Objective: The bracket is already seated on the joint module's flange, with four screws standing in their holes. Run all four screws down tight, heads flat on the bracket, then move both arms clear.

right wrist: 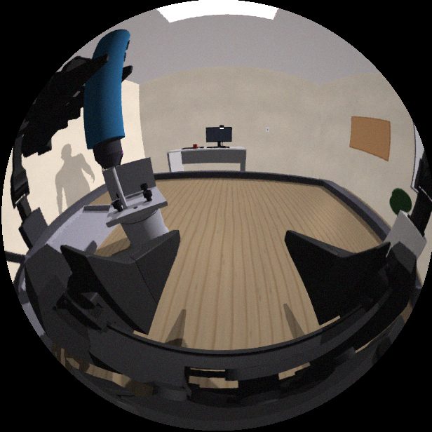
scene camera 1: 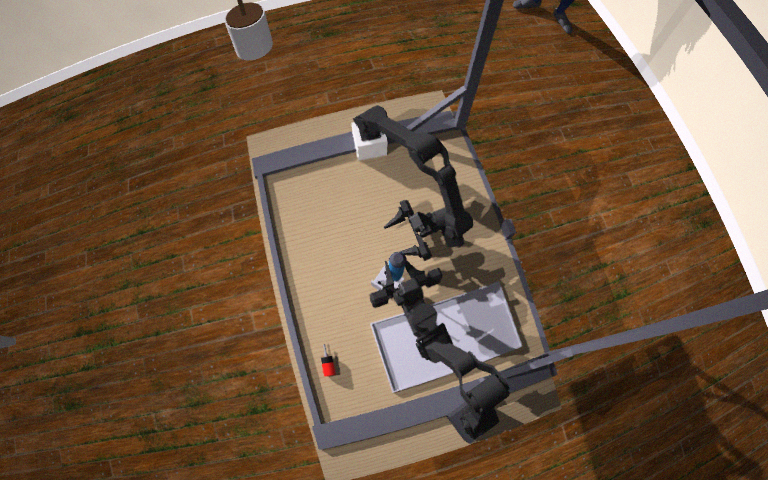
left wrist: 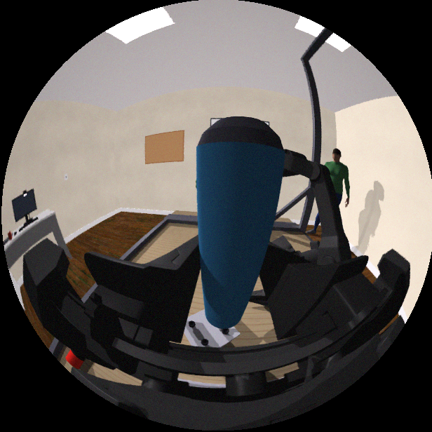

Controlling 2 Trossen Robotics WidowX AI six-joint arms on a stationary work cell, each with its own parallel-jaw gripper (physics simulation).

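Places are measured from the left arm's base along level axes (x ahead, y left, z up), in centimetres.
Pixels of known places: right gripper, fingertip midpoint: (scene camera 1: 389, 241); left arm's base at its link origin: (scene camera 1: 474, 420); right arm's base at its link origin: (scene camera 1: 369, 131).
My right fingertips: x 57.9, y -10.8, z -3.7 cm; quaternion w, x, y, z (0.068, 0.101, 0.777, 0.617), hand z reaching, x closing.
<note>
For each thing: its top centre in the pictures, then the offset to it from my right fingertips. "pt": a spot on its surface instead.
- blue power screwdriver at its top centre: (scene camera 1: 397, 256) dx -11.0, dy +5.9, dz +24.8 cm
- grey tray at a spot on its surface: (scene camera 1: 382, 359) pt dx -28.1, dy +21.5, dz -3.8 cm
- black tool at its top centre: (scene camera 1: 326, 359) dx -19.3, dy +35.2, dz -2.1 cm
- white box at its top centre: (scene camera 1: 369, 131) dx +34.2, dy -15.4, dz +3.7 cm
My left gripper (scene camera 1: 399, 274) (left wrist: 228, 239) is shut on a blue power screwdriver (scene camera 1: 395, 268) (left wrist: 239, 200) (right wrist: 104, 105) with a dark nose, held nearly upright. In the right wrist view its bit (right wrist: 119, 185) reaches down to the light grey bracket (left wrist: 212, 336) (right wrist: 132, 176), on the joint module (right wrist: 146, 231). Black screws (left wrist: 191, 324) (right wrist: 146, 194) stand up from the bracket, several heads showing; the screw at the bit tip cannot be made out. My right gripper (scene camera 1: 394, 240) (right wrist: 234, 235) is open and empty, beside the module.
A grey tray (scene camera 1: 382, 359) (right wrist: 82, 227) lies under the left arm. A red and black tool (scene camera 1: 328, 366) (left wrist: 75, 359) stands at the lower left of the table. A white box (scene camera 1: 370, 148) (right wrist: 407, 236) is by the right arm's base. Frame rails edge the table.
</note>
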